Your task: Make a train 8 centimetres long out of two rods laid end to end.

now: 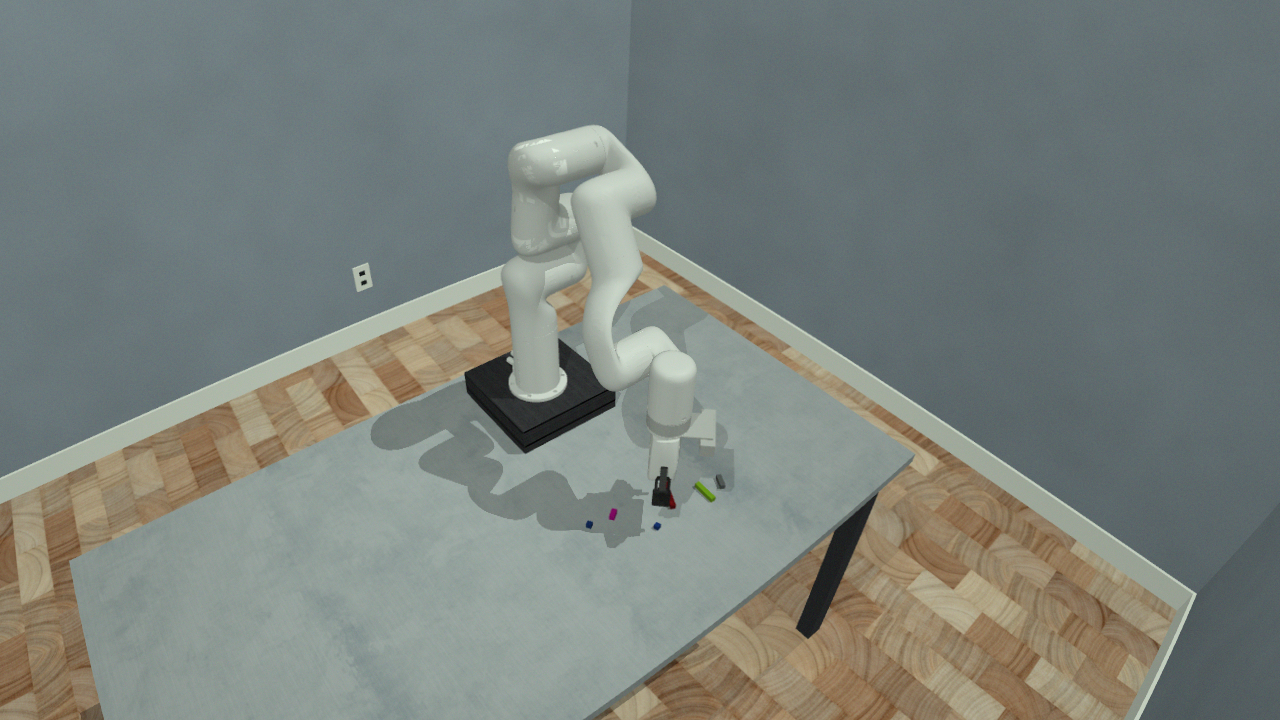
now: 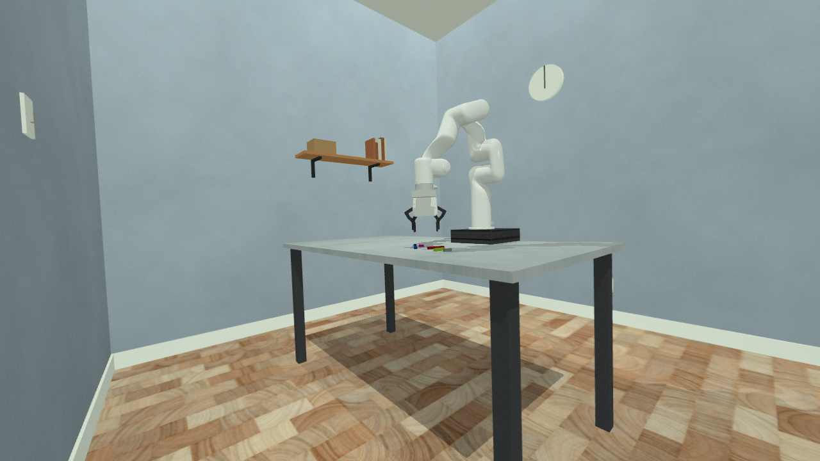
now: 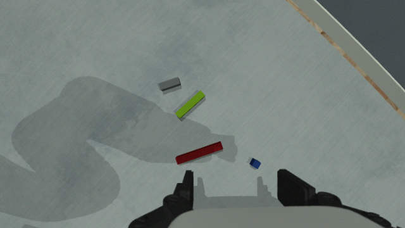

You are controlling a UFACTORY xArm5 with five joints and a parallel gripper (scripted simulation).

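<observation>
Right now the magenta rod is 5 cm behind my hand, 7 cm to the right of it and 7 cm below it. Round my hand: lime rod (4 cm ahead, 9 cm to the left, 7 cm below); then grey rod (4 cm ahead, 14 cm to the left, 7 cm below); then red rod (1 cm behind, 4 cm to the left, 7 cm below).
</observation>
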